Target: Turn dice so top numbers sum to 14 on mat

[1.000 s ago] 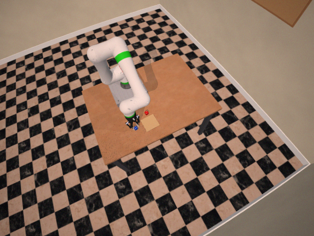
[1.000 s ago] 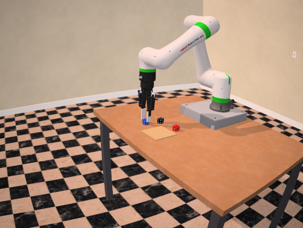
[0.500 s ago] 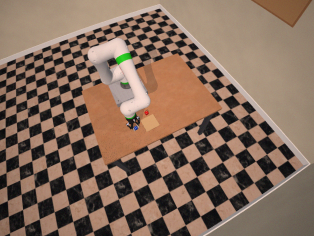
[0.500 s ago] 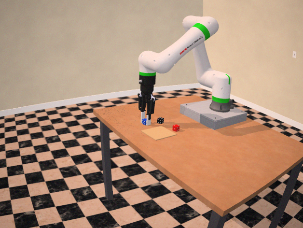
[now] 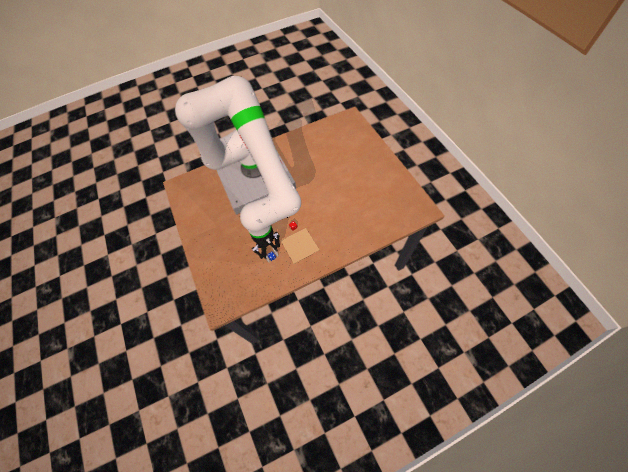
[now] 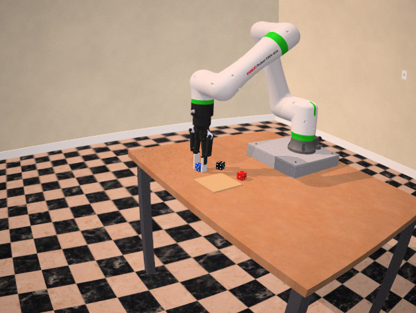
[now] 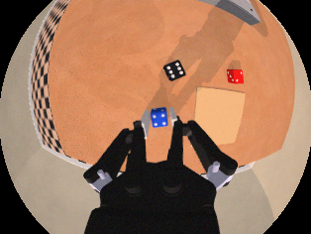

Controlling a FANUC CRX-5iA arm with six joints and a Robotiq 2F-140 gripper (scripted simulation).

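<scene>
My hand is 20 mm above the blue die. Also, from my hand: tan mat (140 mm to the left, 30 mm below, 20 mm ahead); then black die (90 mm behind, 30 mm to the left, 20 mm below); then red die (170 mm to the left, 90 mm behind, 20 mm below).
</scene>
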